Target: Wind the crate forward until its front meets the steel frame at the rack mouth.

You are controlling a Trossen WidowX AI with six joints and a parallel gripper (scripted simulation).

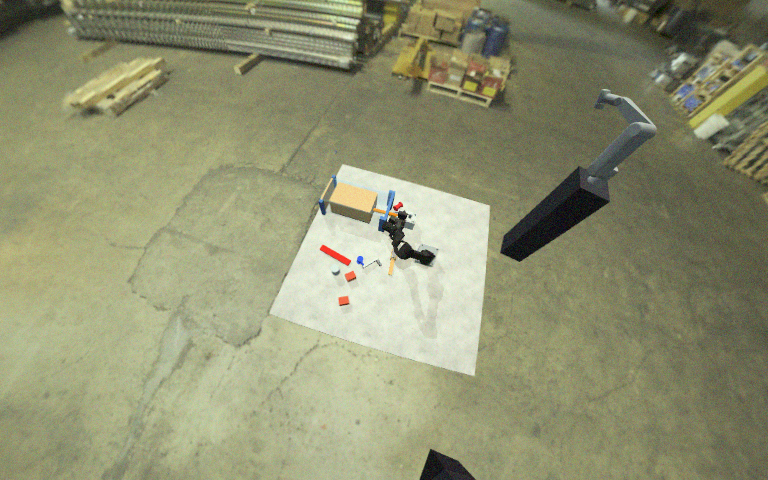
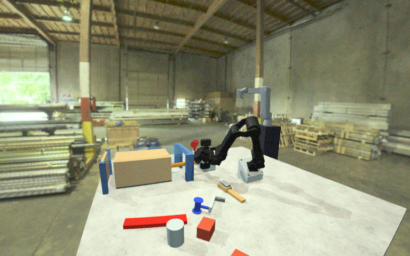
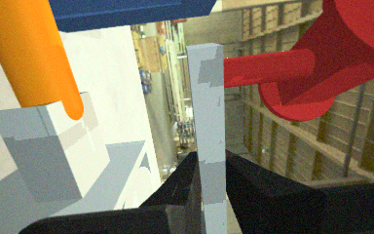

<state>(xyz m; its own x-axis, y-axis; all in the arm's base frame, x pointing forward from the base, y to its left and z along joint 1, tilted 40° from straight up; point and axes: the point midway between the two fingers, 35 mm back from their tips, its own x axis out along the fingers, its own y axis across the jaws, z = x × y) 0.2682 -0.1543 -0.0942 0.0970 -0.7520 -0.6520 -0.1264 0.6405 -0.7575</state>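
Right now the red-knobbed winch handle is 10 mm to the left of my gripper tip, 10 mm ahead of it and 10 mm above it. From my gripper tip the other things lie so: blue frame (110 mm ahead, 30 mm below, 20 mm to the left); red knob (50 mm ahead, 40 mm above, 20 mm to the left); grey winch (100 mm below, 60 mm behind, 20 mm to the right).
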